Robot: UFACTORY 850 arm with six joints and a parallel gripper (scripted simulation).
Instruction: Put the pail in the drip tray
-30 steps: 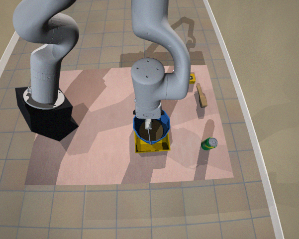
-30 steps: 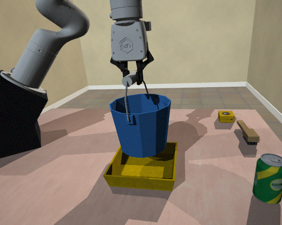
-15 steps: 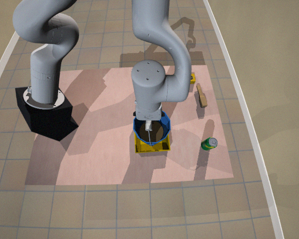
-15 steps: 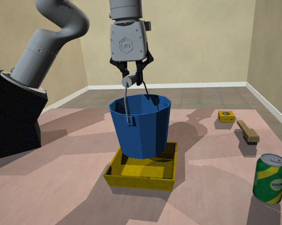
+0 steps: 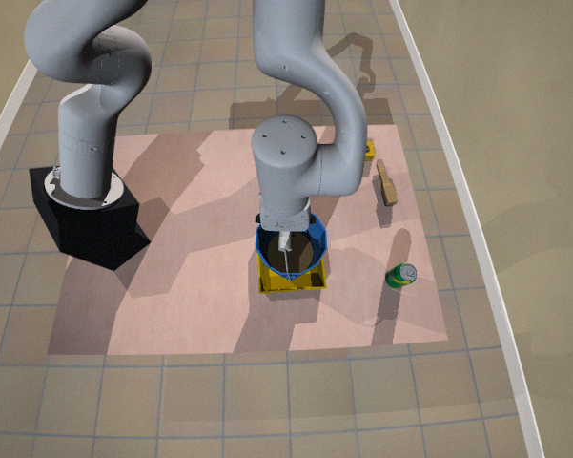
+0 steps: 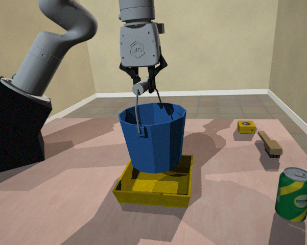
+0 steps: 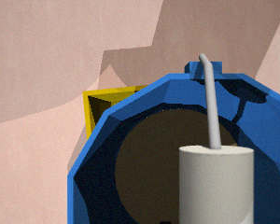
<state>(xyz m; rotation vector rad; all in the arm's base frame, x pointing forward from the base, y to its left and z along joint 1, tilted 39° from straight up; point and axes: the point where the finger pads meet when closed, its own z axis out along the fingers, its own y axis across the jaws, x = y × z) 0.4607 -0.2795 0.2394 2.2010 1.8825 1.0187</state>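
Now: hand 3 cm above the pail handle. From my hand the other things lie so: blue pail: 10 cm below, 1 cm ahead; then green can: 37 cm ahead, 26 cm below, 7 cm to the right; then yellow drip tray: 31 cm below, 1 cm ahead.
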